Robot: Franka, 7 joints.
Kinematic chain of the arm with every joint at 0, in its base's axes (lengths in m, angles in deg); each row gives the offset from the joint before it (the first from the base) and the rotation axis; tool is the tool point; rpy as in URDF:
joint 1: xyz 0 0 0.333 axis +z
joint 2: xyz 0 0 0 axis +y
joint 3: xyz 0 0 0.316 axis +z
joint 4: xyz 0.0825 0 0 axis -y
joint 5: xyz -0.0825 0 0.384 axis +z
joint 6: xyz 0 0 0 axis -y
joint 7: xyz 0.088 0 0 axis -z
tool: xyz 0 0 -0.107 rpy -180 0 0
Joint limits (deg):
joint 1: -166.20..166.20
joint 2: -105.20..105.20
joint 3: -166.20..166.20
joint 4: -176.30..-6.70
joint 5: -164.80..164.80
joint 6: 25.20..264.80
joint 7: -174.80..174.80
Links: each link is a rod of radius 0.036 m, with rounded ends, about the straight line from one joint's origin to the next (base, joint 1, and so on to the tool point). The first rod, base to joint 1, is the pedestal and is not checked.
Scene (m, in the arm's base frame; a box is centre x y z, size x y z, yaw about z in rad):
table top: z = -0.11
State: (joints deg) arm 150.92 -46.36 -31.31 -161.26 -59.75 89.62 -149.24
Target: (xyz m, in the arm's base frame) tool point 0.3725 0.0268 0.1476
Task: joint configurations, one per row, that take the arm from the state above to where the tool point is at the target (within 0.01 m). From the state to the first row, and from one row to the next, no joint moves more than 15 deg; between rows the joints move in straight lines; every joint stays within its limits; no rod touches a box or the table.
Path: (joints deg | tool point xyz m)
1: 144.69 -47.05 -43.94 -158.15 -61.88 88.87 -149.24 | 0.0123 0.3194 0.3613
2: 138.47 -47.74 -56.57 -155.03 -64.01 88.11 -149.24 | 0.1113 0.3212 0.3357
3: 132.24 -48.43 -69.20 -151.92 -66.13 87.36 -149.24 | 0.2086 0.2904 0.2992
4: 126.01 -49.12 -81.83 -148.80 -68.26 86.60 -149.24 | 0.2921 0.2272 0.2538
5: 119.79 -49.81 -94.46 -145.69 -70.39 85.85 -149.24 | 0.3499 0.1364 0.2020
6: 113.56 -50.50 -107.09 -142.57 -72.52 85.09 -149.24 | 0.3725 0.0268 0.1476

